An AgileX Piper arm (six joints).
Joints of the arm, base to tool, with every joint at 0 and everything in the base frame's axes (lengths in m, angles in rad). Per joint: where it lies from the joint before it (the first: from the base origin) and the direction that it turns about. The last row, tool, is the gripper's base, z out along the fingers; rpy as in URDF.
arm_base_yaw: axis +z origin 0 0 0.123
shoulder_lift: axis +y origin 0 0 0
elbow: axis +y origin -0.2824 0 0.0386
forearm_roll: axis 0.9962 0 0.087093 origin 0.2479 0 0.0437
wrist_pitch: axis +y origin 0 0 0
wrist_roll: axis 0.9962 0 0.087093 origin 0.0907 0 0.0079
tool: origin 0 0 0 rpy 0 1.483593 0
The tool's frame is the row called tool.
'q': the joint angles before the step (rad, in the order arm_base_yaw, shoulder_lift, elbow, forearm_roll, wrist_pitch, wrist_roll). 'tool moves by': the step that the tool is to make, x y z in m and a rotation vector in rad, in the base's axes. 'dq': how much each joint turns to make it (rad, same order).
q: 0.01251 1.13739 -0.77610 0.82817 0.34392 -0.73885
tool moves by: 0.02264 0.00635 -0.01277 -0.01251 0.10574 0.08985
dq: 0.00003 0.11840 -0.06685 0.00066 0.09756 -0.04096
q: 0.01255 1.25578 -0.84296 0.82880 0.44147 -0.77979
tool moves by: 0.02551 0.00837 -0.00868 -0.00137 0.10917 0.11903
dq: 0.00148 0.13069 -0.10675 -0.01538 0.13929 -0.02691
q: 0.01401 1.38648 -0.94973 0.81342 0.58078 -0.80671
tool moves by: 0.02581 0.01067 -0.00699 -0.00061 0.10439 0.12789
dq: 0.01250 0.13227 -0.12935 -0.03366 0.14877 -0.00589
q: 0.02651 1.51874 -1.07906 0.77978 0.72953 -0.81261
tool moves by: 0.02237 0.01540 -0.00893 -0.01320 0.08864 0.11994
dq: 0.03435 0.12110 -0.12260 -0.04444 0.11884 0.00873
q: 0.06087 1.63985 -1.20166 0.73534 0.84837 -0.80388
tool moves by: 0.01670 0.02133 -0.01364 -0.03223 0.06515 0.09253
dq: 0.05802 0.10247 -0.09171 -0.05285 0.05838 0.02533
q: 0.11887 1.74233 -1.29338 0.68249 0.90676 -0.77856
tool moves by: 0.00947 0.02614 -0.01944 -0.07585 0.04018 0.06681
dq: 0.08066 0.08295 -0.05462 -0.09358 -0.00376 0.05651
